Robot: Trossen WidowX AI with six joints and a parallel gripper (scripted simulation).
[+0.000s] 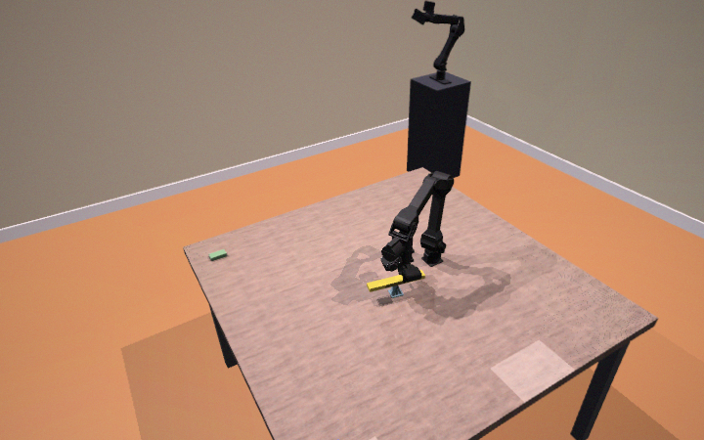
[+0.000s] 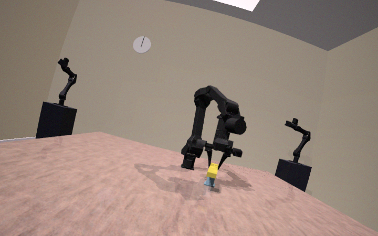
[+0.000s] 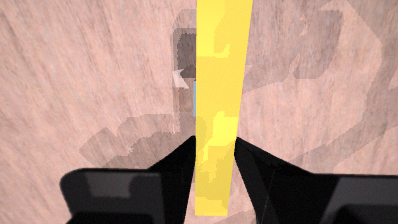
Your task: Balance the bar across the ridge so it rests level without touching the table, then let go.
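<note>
The bar lies 30 mm ahead of my gripper tip and 10 mm to the right of it. The rest, counted from my gripper tip: green block: 530 mm ahead, 580 mm to the right, 50 mm below.
</note>
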